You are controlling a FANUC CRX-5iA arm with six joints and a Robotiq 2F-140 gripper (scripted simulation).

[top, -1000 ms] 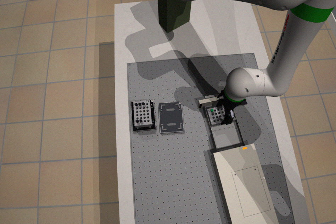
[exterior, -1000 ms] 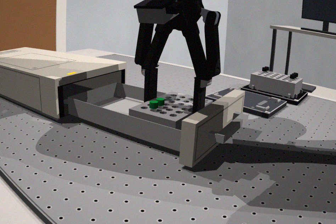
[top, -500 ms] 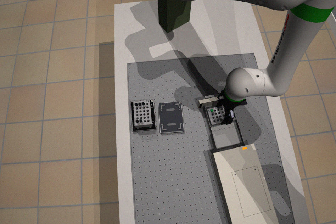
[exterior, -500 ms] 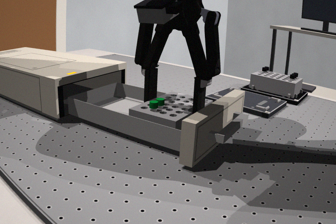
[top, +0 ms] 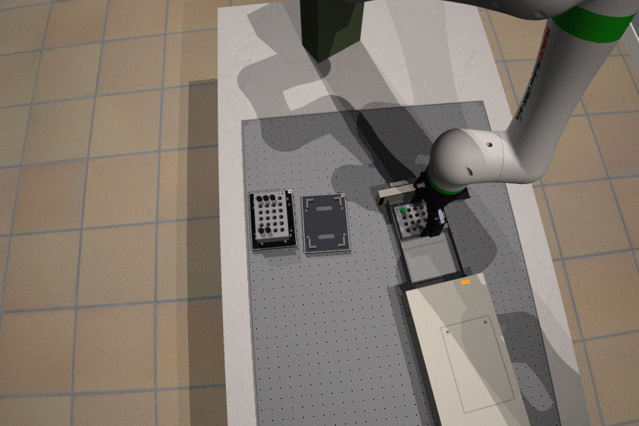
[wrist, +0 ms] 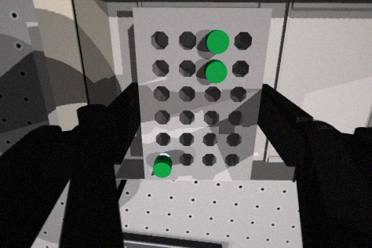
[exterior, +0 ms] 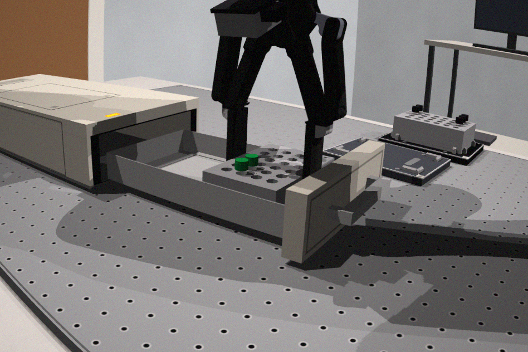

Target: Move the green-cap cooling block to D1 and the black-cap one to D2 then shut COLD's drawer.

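The drawer lies 4 cm ahead of my hand, 3 cm below it and 1 cm to the left of it. Also, from my hand: slot D1: 25 cm to the right, 6 cm below; slot D2: 40 cm to the right, 6 cm below, 1 cm behind.
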